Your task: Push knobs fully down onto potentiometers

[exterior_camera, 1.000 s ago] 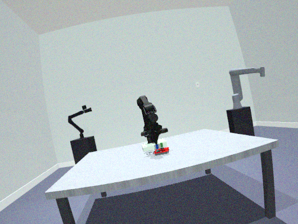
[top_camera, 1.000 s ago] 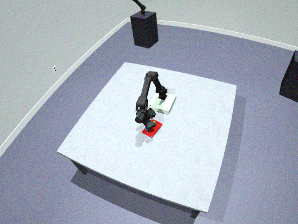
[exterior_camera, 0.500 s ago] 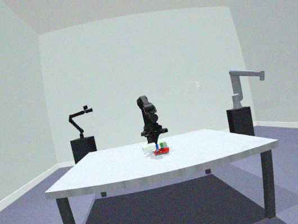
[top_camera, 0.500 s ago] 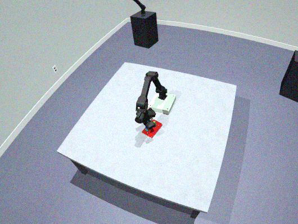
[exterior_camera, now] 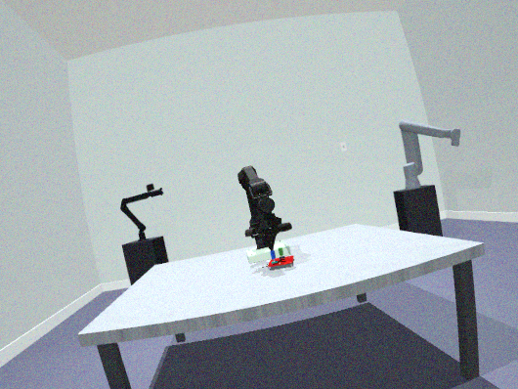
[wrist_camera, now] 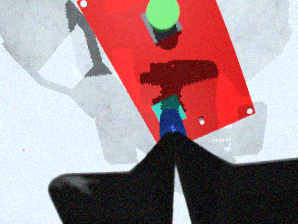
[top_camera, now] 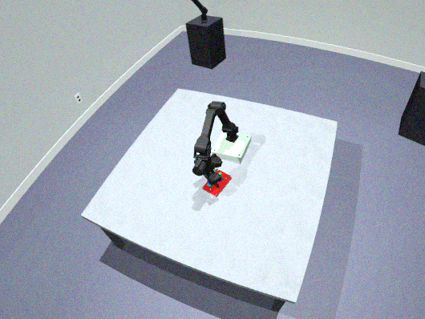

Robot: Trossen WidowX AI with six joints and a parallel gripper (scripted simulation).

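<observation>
The blue knob is 1 cm below my gripper tip. From my gripper tip the other things lie so: green knob: 7 cm behind, 3 cm to the left, 2 cm below.
</observation>
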